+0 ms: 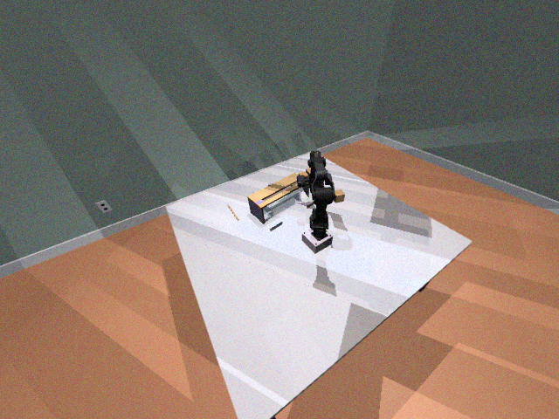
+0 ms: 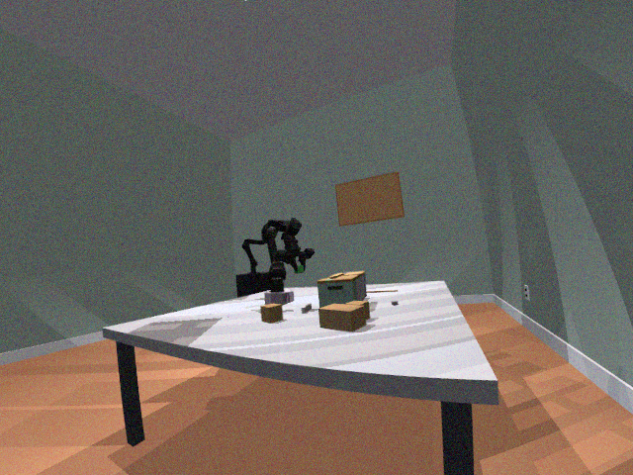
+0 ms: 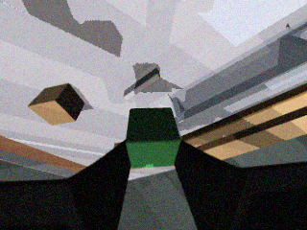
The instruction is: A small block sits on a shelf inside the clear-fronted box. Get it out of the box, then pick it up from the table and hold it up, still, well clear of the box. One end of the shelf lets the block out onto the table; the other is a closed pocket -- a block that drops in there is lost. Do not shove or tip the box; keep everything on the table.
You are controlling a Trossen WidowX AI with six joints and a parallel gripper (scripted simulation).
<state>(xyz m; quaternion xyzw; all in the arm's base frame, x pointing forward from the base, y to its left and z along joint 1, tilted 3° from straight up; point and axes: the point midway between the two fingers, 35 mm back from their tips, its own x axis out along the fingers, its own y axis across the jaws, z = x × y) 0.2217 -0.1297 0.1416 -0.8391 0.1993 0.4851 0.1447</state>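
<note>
Now: the green block 10 mm behind my gripper tip, 10 mm to the left of it and 10 mm above it. From my gripper tip the other things lie so: clear-fronted box (110 mm ahead, 130 mm to the left, 110 mm below); then thin wooden stick (250 mm ahead, 430 mm to the left, 170 mm below).
</note>
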